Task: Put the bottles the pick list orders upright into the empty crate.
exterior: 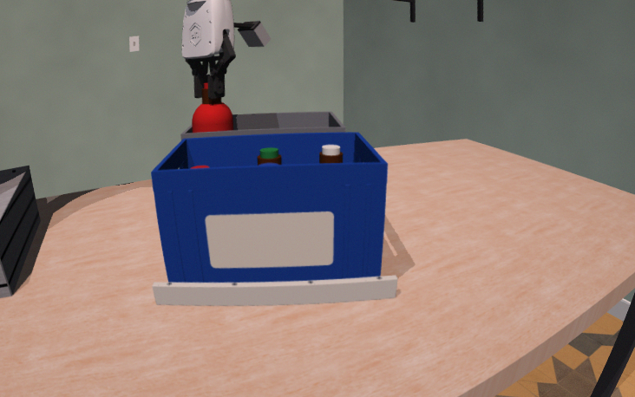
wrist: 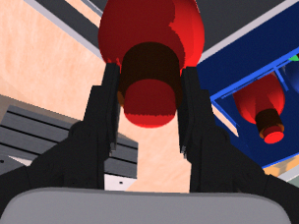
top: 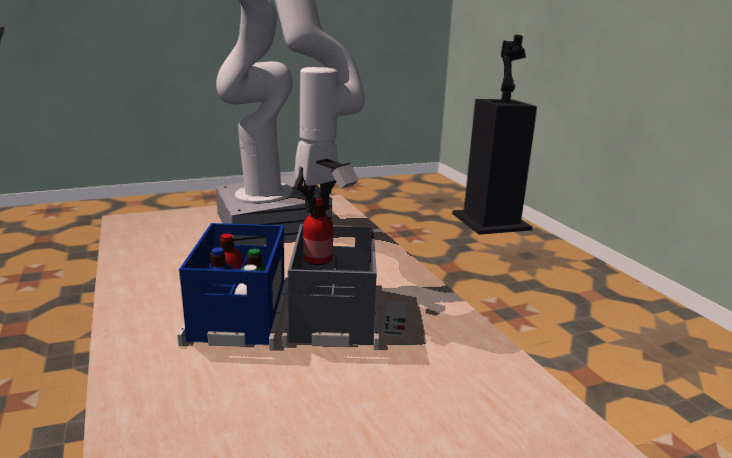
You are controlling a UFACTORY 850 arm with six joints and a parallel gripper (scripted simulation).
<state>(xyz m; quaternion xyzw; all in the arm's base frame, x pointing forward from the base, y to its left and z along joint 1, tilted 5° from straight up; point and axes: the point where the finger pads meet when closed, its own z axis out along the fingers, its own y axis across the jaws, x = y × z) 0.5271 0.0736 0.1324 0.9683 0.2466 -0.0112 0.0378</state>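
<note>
My hand is 70 mm above the red-label bottle. Round my hand: grey crate: 100 mm ahead, 20 mm to the left, 160 mm below; blue crate: 50 mm ahead, 200 mm to the right, 160 mm below; green bottle: 60 mm ahead, 160 mm to the right, 160 mm below.
</note>
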